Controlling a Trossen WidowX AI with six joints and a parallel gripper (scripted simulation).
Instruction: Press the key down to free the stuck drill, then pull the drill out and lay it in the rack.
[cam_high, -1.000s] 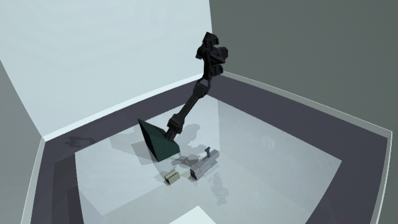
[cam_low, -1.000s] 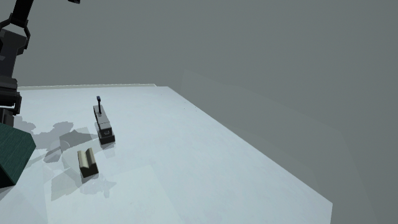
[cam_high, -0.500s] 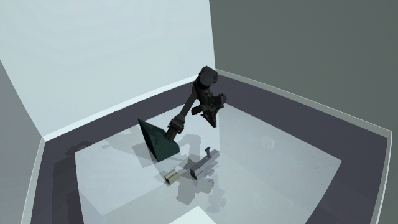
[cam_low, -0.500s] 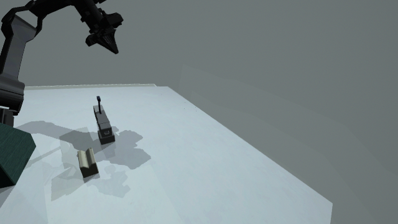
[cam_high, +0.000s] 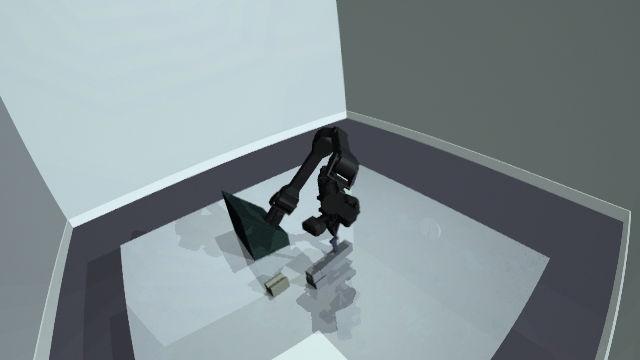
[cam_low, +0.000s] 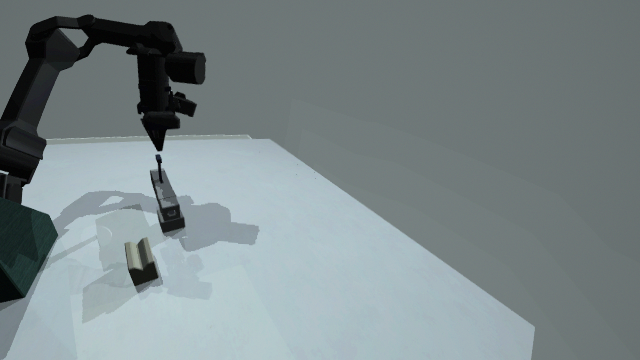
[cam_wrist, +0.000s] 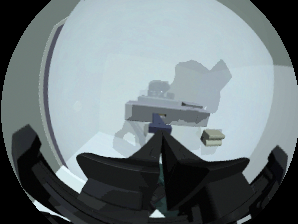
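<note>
Now: gripper tip 50 mm above the key. Round my gripper tip: drill: 100 mm below, 50 mm to the right, 10 mm ahead; rack: 210 mm to the right, 130 mm below, 30 mm behind.
</note>
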